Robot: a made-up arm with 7 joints. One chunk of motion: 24 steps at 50 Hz.
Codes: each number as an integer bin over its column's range. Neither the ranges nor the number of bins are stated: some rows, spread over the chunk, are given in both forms.
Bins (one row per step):
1: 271 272 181 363 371 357 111
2: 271 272 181 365 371 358 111
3: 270 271 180 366 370 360 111
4: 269 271 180 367 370 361 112
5: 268 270 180 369 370 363 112
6: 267 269 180 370 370 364 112
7: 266 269 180 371 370 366 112
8: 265 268 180 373 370 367 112
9: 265 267 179 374 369 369 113
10: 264 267 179 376 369 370 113
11: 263 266 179 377 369 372 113
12: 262 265 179 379 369 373 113
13: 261 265 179 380 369 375 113
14: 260 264 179 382 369 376 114
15: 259 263 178 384 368 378 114
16: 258 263 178 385 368 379 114
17: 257 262 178 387 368 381 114
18: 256 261 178 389 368 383 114
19: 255 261 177 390 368 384 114
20: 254 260 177 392 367 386 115
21: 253 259 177 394 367 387 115
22: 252 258 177 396 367 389 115
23: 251 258 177 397 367 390 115
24: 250 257 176 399 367 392 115
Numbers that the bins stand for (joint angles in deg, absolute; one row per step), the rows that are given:
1: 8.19 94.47 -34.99 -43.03 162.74 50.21 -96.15
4: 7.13 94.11 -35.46 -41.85 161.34 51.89 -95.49
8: 5.02 93.04 -35.46 -40.09 161.34 54.42 -95.49
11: 3.96 92.32 -35.93 -38.91 159.93 56.52 -94.82
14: 2.38 91.61 -35.93 -37.43 159.93 58.20 -94.15
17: 0.79 90.89 -36.40 -35.96 158.52 60.31 -94.15
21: -1.32 89.82 -36.87 -33.90 157.11 62.83 -93.49
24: -2.91 89.10 -37.34 -32.42 157.11 64.94 -93.49
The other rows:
2: 8.19 94.47 -34.99 -42.44 162.74 50.63 -96.15
3: 7.66 94.11 -35.46 -42.15 161.34 51.47 -96.15
5: 6.60 93.75 -35.46 -41.26 161.34 52.73 -95.49
6: 6.08 93.40 -35.46 -40.97 161.34 53.15 -95.49
7: 5.55 93.40 -35.46 -40.67 161.34 54.00 -95.49
9: 5.02 92.68 -35.93 -39.79 159.93 55.26 -94.82
10: 4.49 92.68 -35.93 -39.20 159.93 55.68 -94.82
12: 3.43 91.96 -35.93 -38.32 159.93 56.94 -94.82
13: 2.91 91.96 -35.93 -38.02 159.93 57.78 -94.82
15: 1.85 91.25 -36.40 -36.84 158.52 59.05 -94.15
16: 1.32 91.25 -36.40 -36.55 158.52 59.47 -94.15
18: 0.26 90.53 -36.40 -35.37 158.52 61.15 -94.15
19: -0.26 90.53 -36.87 -35.08 158.52 61.57 -94.15
20: -0.79 90.18 -36.87 -34.49 157.11 62.41 -93.49
22: -1.85 89.46 -36.87 -33.31 157.11 63.67 -93.49
23: -2.38 89.46 -36.87 -33.01 157.11 64.10 -93.49

